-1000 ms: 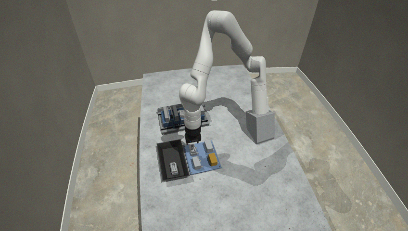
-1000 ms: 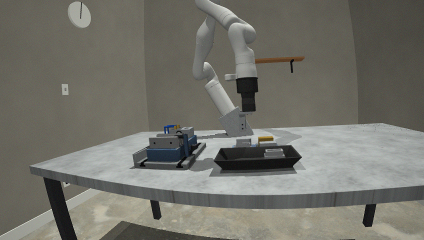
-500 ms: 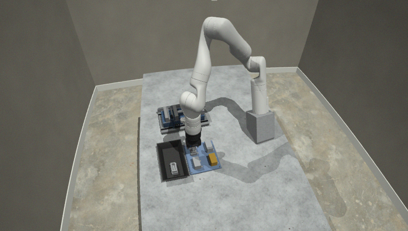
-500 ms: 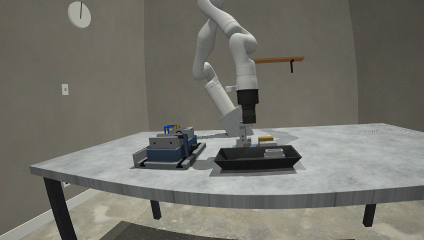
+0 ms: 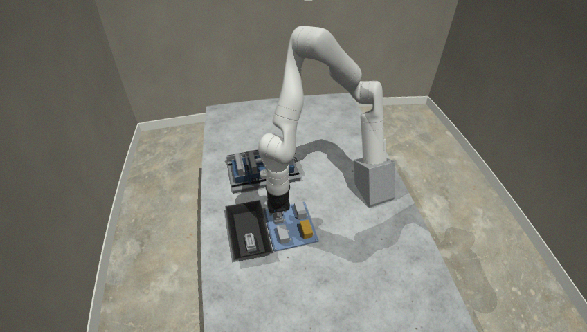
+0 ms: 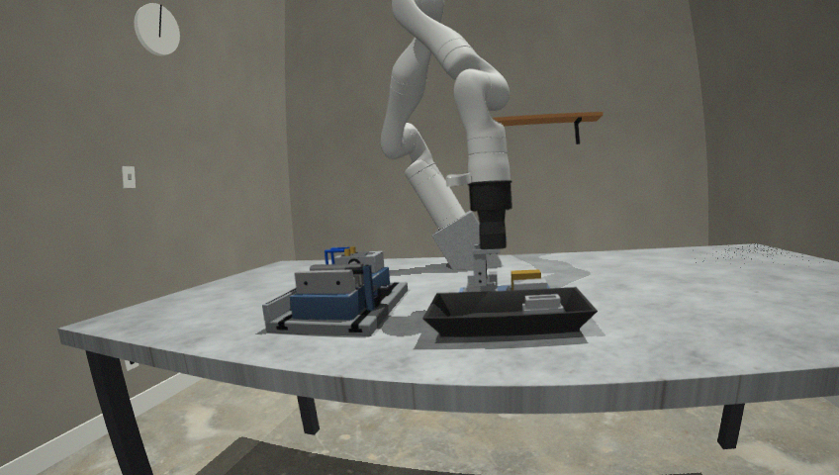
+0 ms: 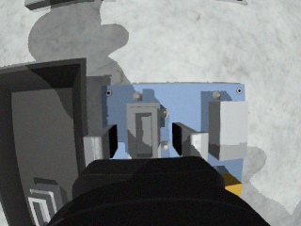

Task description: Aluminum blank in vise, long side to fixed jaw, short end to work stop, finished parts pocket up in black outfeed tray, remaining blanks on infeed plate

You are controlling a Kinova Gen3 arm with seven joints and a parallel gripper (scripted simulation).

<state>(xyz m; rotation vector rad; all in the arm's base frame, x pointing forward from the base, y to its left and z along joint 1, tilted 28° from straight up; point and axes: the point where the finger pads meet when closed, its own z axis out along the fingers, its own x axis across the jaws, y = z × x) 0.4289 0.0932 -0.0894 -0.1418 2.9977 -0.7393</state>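
The yellow brass blank is 100 mm behind my hand, 80 mm to the left of it and 40 mm below it. Round my hand: vise (30 mm ahead, 260 mm to the right, 20 mm below).
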